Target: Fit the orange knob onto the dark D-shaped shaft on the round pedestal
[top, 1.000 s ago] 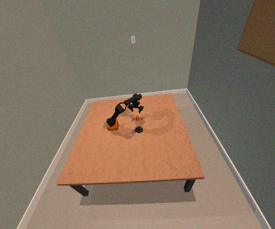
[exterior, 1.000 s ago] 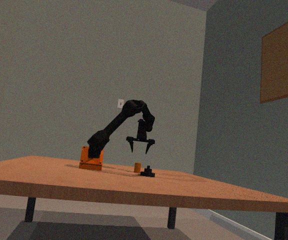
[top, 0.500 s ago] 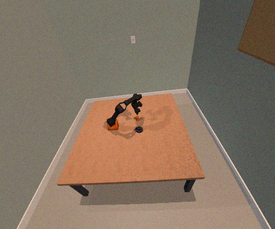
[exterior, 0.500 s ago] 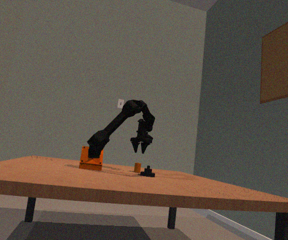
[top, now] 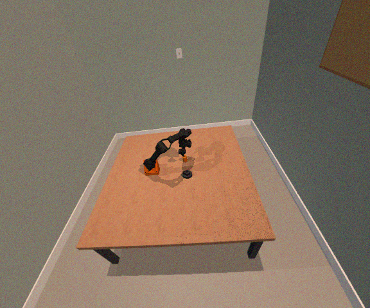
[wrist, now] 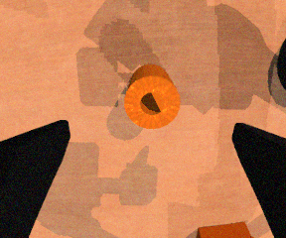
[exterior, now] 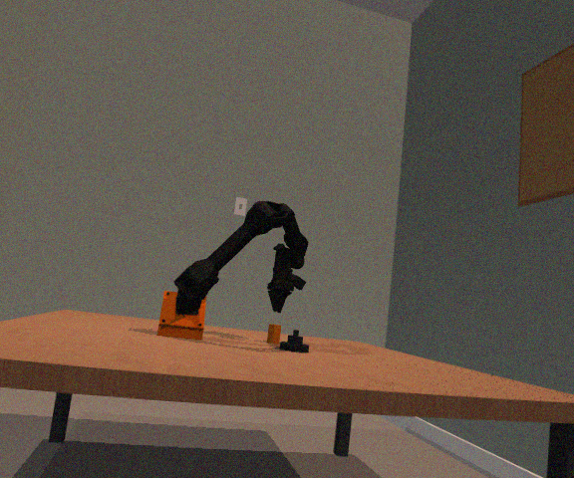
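Right now my gripper tip is 7 cm above the orange knob. The rest, counted from my gripper tip: pedestal 18 cm to the right, 7 cm below, 1 cm ahead.
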